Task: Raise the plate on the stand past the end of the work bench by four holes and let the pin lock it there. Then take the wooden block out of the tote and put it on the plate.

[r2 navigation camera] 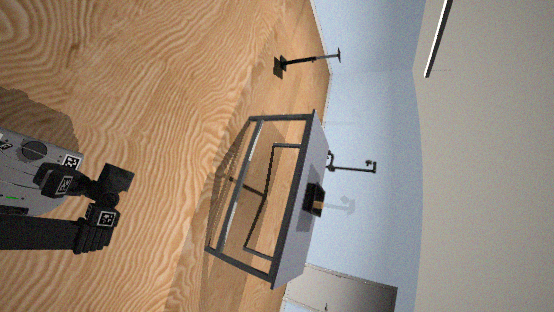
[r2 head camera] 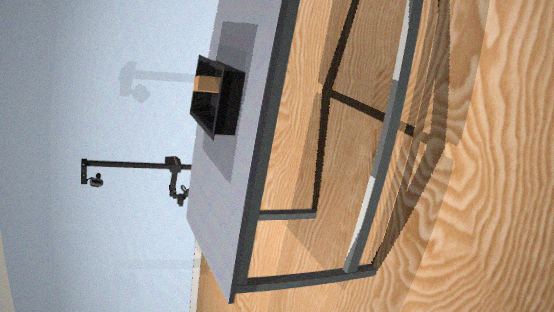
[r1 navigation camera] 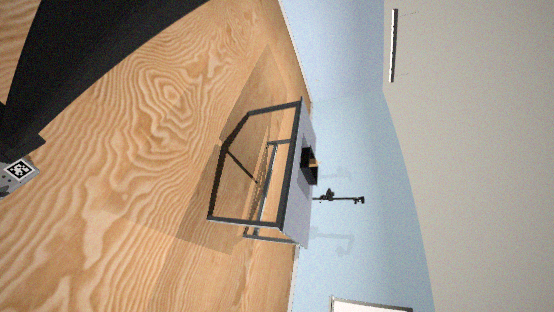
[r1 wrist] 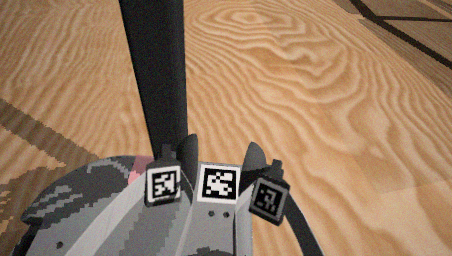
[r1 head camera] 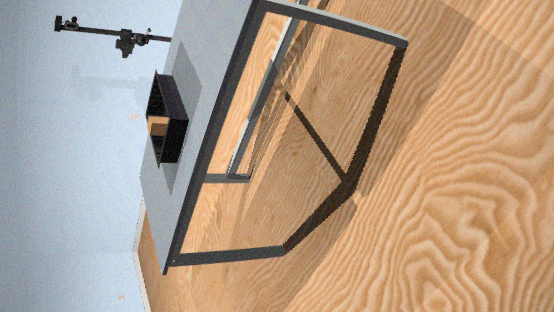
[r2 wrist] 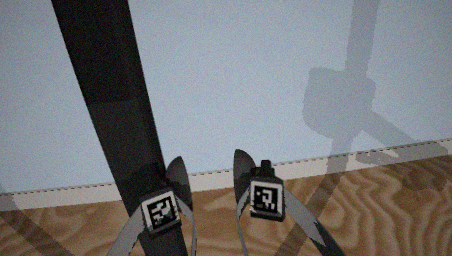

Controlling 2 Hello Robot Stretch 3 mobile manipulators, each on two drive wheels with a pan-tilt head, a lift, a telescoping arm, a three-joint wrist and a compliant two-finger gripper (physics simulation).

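Observation:
The stand (r2 navigation camera: pixel 300 61), a dark post with a small upright-held plate (r2 navigation camera: pixel 339 55) on its grey upper tube, stands past one end of the work bench (r1 head camera: pixel 210 65) (r1 navigation camera: pixel 299 205) (r2 head camera: pixel 212 200) (r2 navigation camera: pixel 295 250) in the r2 navigation view; its holes and pin are too small to tell. The black tote (r1 head camera: pixel 176 142) (r1 navigation camera: pixel 311 176) (r2 head camera: pixel 231 107) (r2 navigation camera: pixel 311 192) is on the bench top, with the wooden block (r1 head camera: pixel 158 125) (r1 navigation camera: pixel 313 162) (r2 head camera: pixel 206 84) (r2 navigation camera: pixel 318 205) inside. The r1 gripper (r1 wrist: pixel 221 156) is open and empty, above floor. The r2 gripper (r2 wrist: pixel 211 172) is open and empty, facing a wall. Both are away from tote and stand.
Across the bench, the other robot (r1 head camera: pixel 125 40) (r1 navigation camera: pixel 330 195) (r2 head camera: pixel 172 165) (r2 navigation camera: pixel 331 167) shows in each robot's head and navigation views. The bench has legs and low rails. A grey door (r2 navigation camera: pixel 345 295) is in the wall behind. The r2 wrist view shows a skirting board (r2 wrist: pixel 215 181).

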